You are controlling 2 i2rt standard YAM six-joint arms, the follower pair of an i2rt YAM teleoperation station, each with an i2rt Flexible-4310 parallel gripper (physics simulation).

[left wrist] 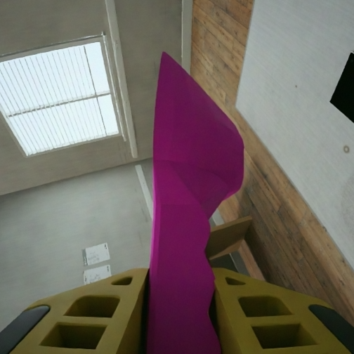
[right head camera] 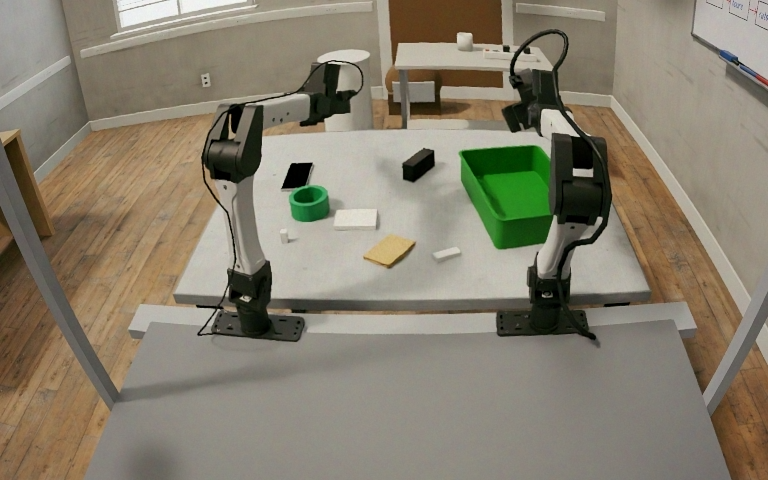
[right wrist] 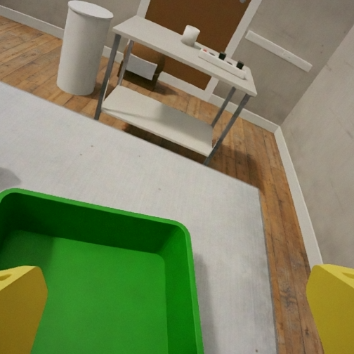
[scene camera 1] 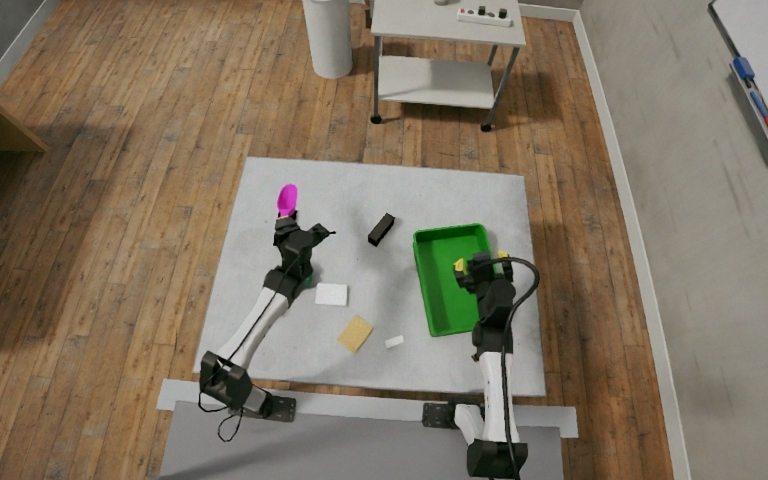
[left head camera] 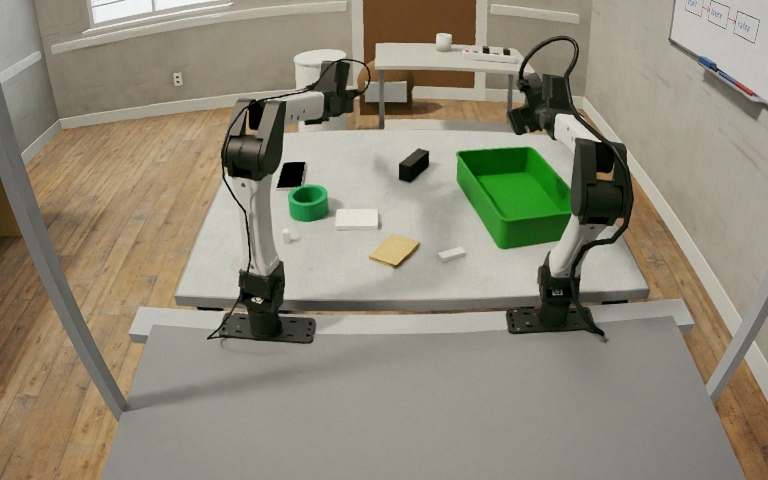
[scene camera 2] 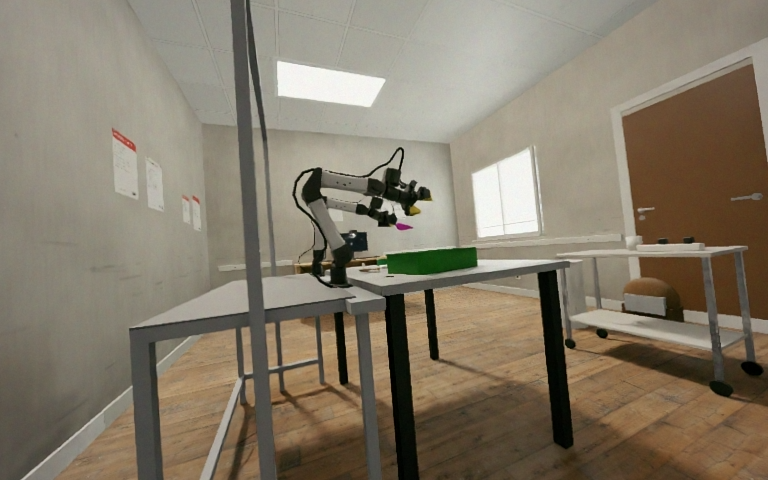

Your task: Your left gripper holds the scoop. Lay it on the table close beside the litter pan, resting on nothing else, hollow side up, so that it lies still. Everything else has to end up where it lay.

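Seen in the pictures: left gripper, fingertip midpoint: [scene camera 1: 282, 220]; right gripper, fingertip midpoint: [left head camera: 531, 110] [scene camera 2: 426, 205]; left arm's base, origin of the base link: [right head camera: 256, 328] [scene camera 1: 262, 406] [left head camera: 266, 330] [scene camera 2: 317, 275]; right arm's base, origin of the base link: [right head camera: 542, 325] [scene camera 1: 455, 416] [left head camera: 551, 322] [scene camera 2: 338, 285].
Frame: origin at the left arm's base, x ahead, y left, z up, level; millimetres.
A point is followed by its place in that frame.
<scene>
The magenta scoop [scene camera 1: 287, 198] {y -13, x 587, z 245 mm} [scene camera 2: 403, 226] {y -48, x 557, z 260 mm} [left wrist: 195, 145] is held by its handle in my left gripper [left wrist: 178, 280] [scene camera 1: 286, 216] {y -28, x 492, z 287 mm}, which is shut on it. The scoop points away from the arm bases, high above the far left part of the table [scene camera 1: 339, 183] {y -122, x 803, z 15 mm}. In the head views the scoop is hidden behind the left arm. The green litter pan [left head camera: 481, 206] {y -461, x 387, z 52 mm} [right head camera: 481, 203] {y -462, x 383, z 61 mm} [scene camera 1: 424, 288] {y -457, x 396, z 99 mm} [scene camera 2: 433, 261] {y -708, x 378, z 60 mm} [right wrist: 185, 270] stands on the right part of the table. My right gripper [scene camera 1: 480, 260] {y -581, x 440, z 299 mm} [right wrist: 177, 281] is wide open and empty, above the pan and its right rim.
A black block [left head camera: 414, 165] {y -300, x 576, z 58 mm} [scene camera 1: 381, 229] {y -301, x 602, z 65 mm} lies left of the pan. A white box [left head camera: 356, 219] {y -160, x 356, z 29 mm}, a tan cloth [left head camera: 394, 250] {y -252, x 240, z 26 mm}, a white bar [left head camera: 451, 254] {y -378, x 227, z 26 mm}, a green ring [left head camera: 308, 209] {y -44, x 366, z 51 mm}, a phone [left head camera: 292, 174] {y 39, x 592, z 22 mm} and a small white piece [left head camera: 286, 236] {y -3, x 274, z 36 mm} lie further left and nearer the arm bases.
</scene>
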